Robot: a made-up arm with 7 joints.
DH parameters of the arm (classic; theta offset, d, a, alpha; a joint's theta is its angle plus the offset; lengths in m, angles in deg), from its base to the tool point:
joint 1: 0 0.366 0 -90
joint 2: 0 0 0 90
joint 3: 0 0.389 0.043 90
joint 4: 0 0 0.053 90
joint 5: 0 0.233 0 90
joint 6: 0 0 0.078 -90
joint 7: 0 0.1 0 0
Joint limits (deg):
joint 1: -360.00..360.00
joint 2: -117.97..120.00
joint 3: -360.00..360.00
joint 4: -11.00..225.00
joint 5: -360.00..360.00
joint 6: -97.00..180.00
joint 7: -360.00..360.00
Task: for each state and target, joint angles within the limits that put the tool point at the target. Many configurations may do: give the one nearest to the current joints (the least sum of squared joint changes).
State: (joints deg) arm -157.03 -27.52 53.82 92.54 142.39 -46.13 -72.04
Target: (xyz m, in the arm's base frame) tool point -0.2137 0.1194 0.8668
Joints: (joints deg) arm -192.75 -8.70 6.14 108.79 123.96 -37.55 -72.04
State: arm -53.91 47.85 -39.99 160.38 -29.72 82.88 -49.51
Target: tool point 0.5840 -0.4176 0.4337
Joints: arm -26.36 74.28 -30.93 160.55 -26.44 74.16 -49.51
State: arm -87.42 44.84 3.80 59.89 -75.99 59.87 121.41
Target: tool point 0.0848 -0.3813 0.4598
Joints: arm -79.87 17.14 10.82 51.99 -73.97 61.50 121.41
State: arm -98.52 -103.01 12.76 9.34 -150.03 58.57 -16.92
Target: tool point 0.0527 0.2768 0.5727
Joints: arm -95.21 -117.89 10.34 31.56 -151.05 66.57 -16.92
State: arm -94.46 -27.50 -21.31 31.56 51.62 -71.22 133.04
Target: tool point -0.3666 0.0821 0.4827
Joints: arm -61.54 -67.30 -65.07 33.74 59.16 -58.72 133.04
